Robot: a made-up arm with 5 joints. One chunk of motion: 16 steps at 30 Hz.
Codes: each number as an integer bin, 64 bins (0 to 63) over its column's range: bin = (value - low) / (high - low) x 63, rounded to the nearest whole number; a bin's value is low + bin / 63 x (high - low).
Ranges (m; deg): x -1.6..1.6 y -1.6..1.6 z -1.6..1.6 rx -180..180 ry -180..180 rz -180..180
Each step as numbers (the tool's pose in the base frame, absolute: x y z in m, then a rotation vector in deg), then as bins.
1 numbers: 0.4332 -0.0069 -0.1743 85.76 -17.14 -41.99
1 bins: 40 31 28 47 29 24
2 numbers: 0.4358 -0.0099 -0.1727 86.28 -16.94 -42.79
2 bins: 40 31 28 47 29 24
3 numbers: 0.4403 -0.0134 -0.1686 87.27 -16.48 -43.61
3 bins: 40 31 28 47 29 24
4 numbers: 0.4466 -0.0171 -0.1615 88.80 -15.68 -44.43
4 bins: 40 31 28 47 29 24
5 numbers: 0.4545 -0.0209 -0.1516 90.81 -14.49 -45.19
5 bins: 40 31 29 47 29 24
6 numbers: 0.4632 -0.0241 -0.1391 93.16 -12.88 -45.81
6 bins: 41 31 29 48 29 23
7 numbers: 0.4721 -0.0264 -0.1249 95.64 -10.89 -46.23
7 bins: 41 31 29 48 30 23
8 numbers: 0.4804 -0.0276 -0.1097 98.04 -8.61 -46.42
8 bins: 41 31 29 49 30 23
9 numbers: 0.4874 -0.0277 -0.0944 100.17 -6.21 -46.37
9 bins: 41 31 30 49 30 23
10 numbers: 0.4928 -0.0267 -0.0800 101.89 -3.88 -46.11
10 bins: 41 31 30 49 31 23
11 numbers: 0.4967 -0.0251 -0.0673 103.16 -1.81 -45.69
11 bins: 41 31 30 50 31 24
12 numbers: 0.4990 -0.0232 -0.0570 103.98 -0.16 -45.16
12 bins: 41 31 30 50 31 24
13 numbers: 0.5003 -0.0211 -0.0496 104.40 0.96 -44.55
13 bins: 41 31 31 50 32 24
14 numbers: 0.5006 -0.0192 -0.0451 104.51 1.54 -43.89
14 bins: 41 31 31 50 32 24
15 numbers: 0.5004 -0.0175 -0.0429 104.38 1.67 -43.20
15 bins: 41 31 31 50 32 24
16 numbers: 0.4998 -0.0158 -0.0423 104.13 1.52 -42.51
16 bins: 41 31 31 50 32 24
